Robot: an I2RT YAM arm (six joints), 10 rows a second.
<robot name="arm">
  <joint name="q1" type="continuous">
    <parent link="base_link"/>
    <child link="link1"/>
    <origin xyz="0 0 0.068" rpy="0 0 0"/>
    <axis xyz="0 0 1"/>
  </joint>
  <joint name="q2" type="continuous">
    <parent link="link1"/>
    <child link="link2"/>
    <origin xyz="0.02 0.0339 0.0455" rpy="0 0 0"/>
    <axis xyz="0 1 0"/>
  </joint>
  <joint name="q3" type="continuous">
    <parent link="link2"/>
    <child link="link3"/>
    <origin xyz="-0.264 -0.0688 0" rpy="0 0 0"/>
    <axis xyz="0 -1 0"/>
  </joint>
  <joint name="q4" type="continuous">
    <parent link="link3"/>
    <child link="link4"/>
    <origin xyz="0.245 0.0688 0.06" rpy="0 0 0"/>
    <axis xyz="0 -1 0"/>
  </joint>
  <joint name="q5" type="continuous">
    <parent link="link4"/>
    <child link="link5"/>
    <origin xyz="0.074 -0.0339 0.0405" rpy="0 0 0"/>
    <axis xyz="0 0 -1"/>
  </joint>
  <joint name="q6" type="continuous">
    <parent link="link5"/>
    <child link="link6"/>
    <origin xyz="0.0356 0 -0.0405" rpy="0 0 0"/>
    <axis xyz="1 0 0"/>
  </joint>
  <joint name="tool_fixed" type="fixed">
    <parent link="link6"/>
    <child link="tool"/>
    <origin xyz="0 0 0" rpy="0 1.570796 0"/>
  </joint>
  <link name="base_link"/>
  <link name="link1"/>
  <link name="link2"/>
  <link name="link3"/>
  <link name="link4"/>
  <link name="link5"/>
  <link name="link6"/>
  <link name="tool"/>
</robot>
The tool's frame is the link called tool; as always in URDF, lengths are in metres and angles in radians. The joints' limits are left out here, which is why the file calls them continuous.
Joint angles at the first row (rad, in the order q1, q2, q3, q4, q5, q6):
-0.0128 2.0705 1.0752 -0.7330 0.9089 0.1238
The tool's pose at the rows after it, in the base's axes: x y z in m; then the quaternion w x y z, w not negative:
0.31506, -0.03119, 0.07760, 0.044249, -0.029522, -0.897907, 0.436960
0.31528, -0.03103, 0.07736, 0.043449, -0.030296, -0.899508, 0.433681
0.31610, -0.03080, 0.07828, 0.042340, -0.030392, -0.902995, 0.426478
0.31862, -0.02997, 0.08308, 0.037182, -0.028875, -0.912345, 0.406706
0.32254, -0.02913, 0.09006, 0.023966, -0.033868, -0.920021, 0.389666
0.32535, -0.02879, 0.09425, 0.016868, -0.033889, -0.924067, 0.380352
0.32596, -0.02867, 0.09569, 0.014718, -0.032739, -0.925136, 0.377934
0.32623, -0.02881, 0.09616, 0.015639, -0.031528, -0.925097, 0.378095
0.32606, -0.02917, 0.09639, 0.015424, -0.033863, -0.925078, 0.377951
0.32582, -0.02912, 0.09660, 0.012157, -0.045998, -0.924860, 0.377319
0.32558, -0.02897, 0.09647, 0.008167, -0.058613, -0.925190, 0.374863
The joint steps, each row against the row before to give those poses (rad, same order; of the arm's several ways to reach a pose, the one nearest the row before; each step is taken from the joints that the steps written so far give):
0.0023 0.0000 0.0012 -0.0004 -0.0092 0.0072
0.0000 0.0000 -0.0001 0.0027 -0.0072 -0.0004
-0.0004 -0.0031 0.0027 0.0007 -0.0157 -0.0049
-0.0004 -0.0152 0.0080 0.0004 -0.0423 -0.0187
0.0000 -0.0191 0.0122 0.0031 -0.0363 -0.0069
-0.0003 -0.0096 0.0096 0.0019 -0.0194 -0.0103
0.0000 -0.0042 0.0015 0.0015 -0.0050 -0.0057
-0.0004 0.0000 0.0023 -0.0030 0.0004 -0.0026
-0.0011 -0.0007 0.0000 -0.0016 -0.0004 0.0042
-0.0001 0.0000 0.0011 -0.0053 -0.0019 0.0278
0.0000 0.0000 0.0000 -0.0023 -0.0057 0.0278

